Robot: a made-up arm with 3 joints. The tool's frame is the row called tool. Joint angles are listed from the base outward. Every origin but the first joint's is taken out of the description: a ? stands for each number. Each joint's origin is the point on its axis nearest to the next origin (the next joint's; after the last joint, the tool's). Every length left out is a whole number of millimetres.
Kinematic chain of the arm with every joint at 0, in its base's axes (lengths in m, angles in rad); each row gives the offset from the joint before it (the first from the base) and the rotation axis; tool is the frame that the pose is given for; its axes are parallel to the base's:
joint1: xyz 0 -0.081 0.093 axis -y
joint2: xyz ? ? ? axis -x
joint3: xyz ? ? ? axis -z
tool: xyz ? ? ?
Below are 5 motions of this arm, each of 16 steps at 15 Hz.
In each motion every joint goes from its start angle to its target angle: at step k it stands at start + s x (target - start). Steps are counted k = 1, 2, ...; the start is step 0. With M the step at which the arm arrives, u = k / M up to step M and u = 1 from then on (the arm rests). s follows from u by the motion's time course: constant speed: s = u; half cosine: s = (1 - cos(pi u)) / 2; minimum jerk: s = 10 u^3 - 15 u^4 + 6 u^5.
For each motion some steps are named. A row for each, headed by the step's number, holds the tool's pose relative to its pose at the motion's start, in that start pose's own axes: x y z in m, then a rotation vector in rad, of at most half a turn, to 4 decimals.
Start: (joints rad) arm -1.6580 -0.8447 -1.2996
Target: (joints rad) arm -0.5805 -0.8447 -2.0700
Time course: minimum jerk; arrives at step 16
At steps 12, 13, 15, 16:
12: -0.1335 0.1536 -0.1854 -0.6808 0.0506 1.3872
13: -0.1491 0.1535 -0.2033 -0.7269 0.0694 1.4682
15: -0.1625 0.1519 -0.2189 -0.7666 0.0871 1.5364
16: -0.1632 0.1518 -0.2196 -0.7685 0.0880 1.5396

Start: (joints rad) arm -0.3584 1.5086 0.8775
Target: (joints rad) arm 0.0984 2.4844 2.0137
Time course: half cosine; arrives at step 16
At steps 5, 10, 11, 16:
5: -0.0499 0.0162 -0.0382 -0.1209 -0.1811 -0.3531
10: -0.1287 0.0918 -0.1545 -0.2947 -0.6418 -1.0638
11: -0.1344 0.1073 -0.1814 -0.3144 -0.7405 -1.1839
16: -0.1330 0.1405 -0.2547 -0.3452 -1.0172 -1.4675

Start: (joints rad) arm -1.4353 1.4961 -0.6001
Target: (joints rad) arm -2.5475 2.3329 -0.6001
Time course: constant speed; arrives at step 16
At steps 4, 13, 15, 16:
4: -0.1201 -0.0100 -0.0489 -0.1762 0.1105 0.2784
13: -0.3229 -0.1788 -0.1307 -0.6581 0.1580 0.8881
15: -0.3424 -0.2339 -0.1431 -0.7748 0.1262 1.0144
16: -0.3478 -0.2623 -0.1484 -0.8337 0.1040 1.0756

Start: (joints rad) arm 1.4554 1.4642 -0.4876
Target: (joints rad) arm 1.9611 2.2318 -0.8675
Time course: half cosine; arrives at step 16
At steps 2, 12, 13, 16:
2: 0.0090 -0.0013 -0.0074 -0.0265 0.0123 -0.0047
12: 0.1445 -0.1041 -0.1726 -0.4518 0.4633 -0.1159
13: 0.1482 -0.1161 -0.1847 -0.4701 0.5100 -0.1248
16: 0.1514 -0.1329 -0.2008 -0.4911 0.5753 -0.1369

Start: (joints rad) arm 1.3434 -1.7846 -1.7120
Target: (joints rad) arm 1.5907 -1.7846 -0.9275
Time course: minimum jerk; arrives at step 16
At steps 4, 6, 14, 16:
4: -0.0184 0.0015 0.0009 0.0054 -0.0005 -0.0562
6: -0.0500 0.0050 0.0023 0.0144 -0.0005 -0.1494
14: -0.1913 0.0323 0.0079 0.0506 0.0126 -0.5339
16: -0.1946 0.0331 0.0080 0.0513 0.0132 -0.5427

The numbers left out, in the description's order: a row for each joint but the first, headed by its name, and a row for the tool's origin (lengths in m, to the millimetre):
joint2: -0.343 0 -0.111
joint3: 0 0.355 -0.082
tool: 0.112 -0.188 0

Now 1 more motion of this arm.
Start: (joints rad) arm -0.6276 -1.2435 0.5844
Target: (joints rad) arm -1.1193 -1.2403 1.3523
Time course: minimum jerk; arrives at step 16
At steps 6, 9, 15, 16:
6: -0.0672 0.0250 0.0172 -0.0285 0.0332 -0.3394
9: -0.1460 0.0897 0.0427 -0.0743 0.0665 -0.7593
15: -0.2103 0.2035 0.0733 -0.1397 0.0923 -1.2288
16: -0.2105 0.2042 0.0734 -0.1402 0.0924 -1.2315

